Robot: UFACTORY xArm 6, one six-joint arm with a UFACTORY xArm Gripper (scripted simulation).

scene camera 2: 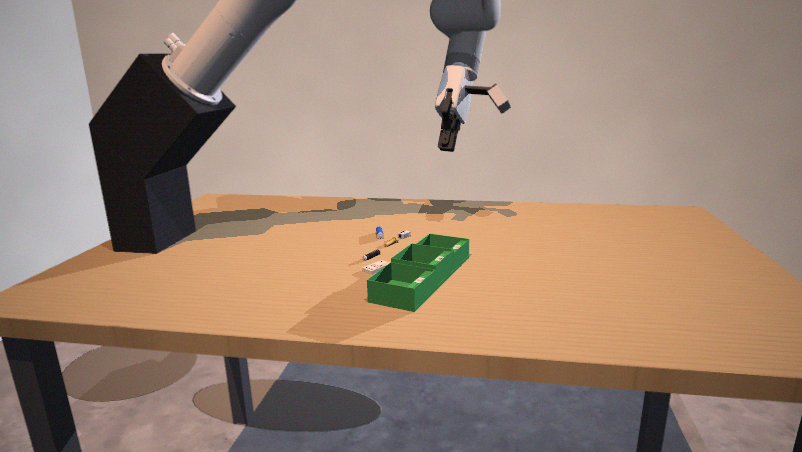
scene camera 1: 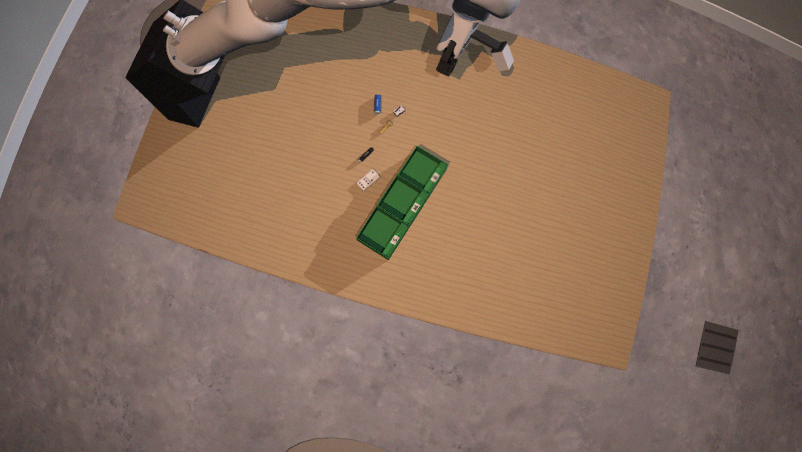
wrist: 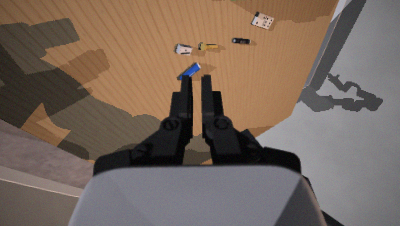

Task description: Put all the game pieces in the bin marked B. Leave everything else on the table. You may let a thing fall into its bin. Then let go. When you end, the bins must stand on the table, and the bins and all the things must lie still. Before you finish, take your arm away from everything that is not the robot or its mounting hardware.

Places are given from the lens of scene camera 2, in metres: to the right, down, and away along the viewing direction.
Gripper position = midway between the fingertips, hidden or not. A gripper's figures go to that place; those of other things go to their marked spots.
gripper (scene camera 2: 445, 149): 0.10, -0.16, 1.13
green three-compartment bin (scene camera 2: 414, 274): 0.02, 0.08, 0.90
